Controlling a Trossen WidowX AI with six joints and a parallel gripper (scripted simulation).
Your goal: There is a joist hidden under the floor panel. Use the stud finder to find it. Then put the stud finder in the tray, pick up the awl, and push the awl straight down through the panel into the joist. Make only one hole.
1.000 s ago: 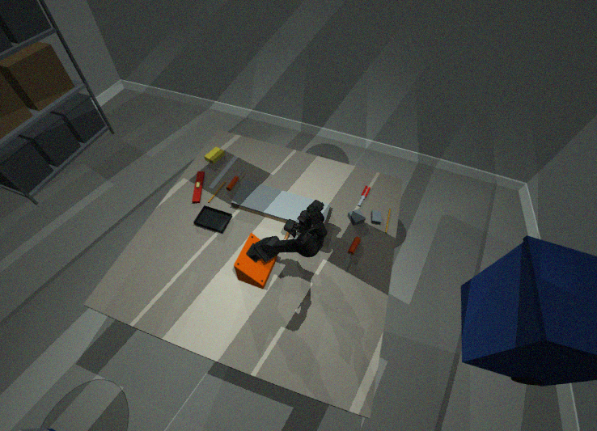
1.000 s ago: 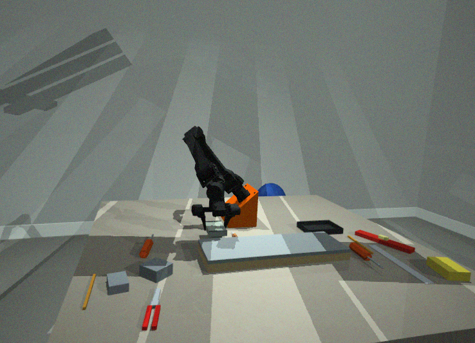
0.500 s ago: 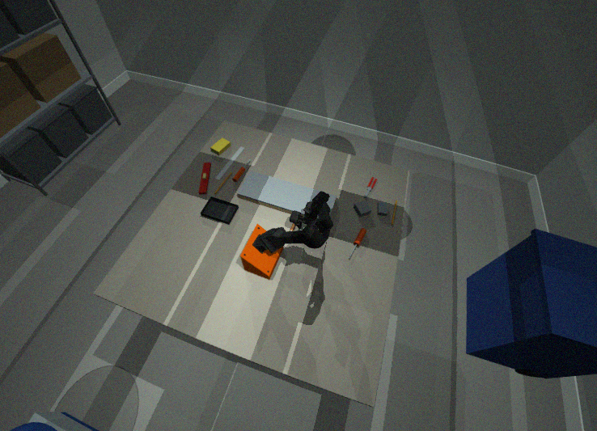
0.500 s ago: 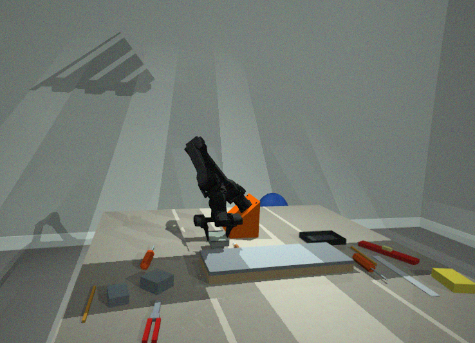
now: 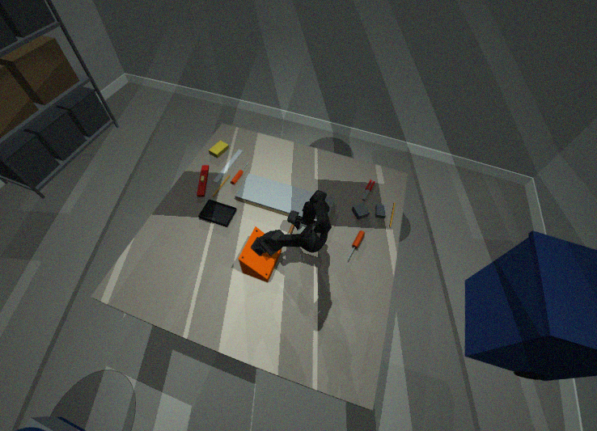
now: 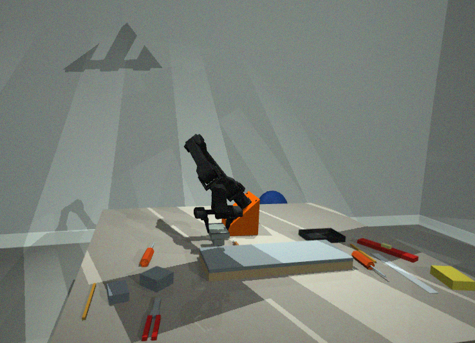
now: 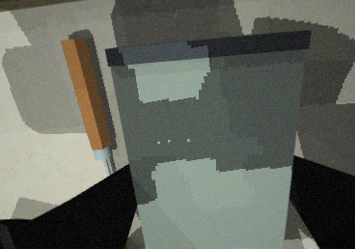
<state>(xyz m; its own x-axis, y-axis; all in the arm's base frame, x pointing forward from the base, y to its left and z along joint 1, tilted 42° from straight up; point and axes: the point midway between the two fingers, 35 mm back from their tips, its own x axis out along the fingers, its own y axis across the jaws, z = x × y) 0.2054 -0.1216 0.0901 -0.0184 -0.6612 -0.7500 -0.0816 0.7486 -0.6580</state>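
Right now my gripper tip is 1 cm past the awl, 8 cm to the right of it and 5 cm above it. Round my gripper tip: ruler 25 cm ahead, 62 cm to the left, 6 cm below; stud finder 2 cm ahead, 3 cm below; black tray 8 cm behind, 48 cm to the left, 5 cm below.
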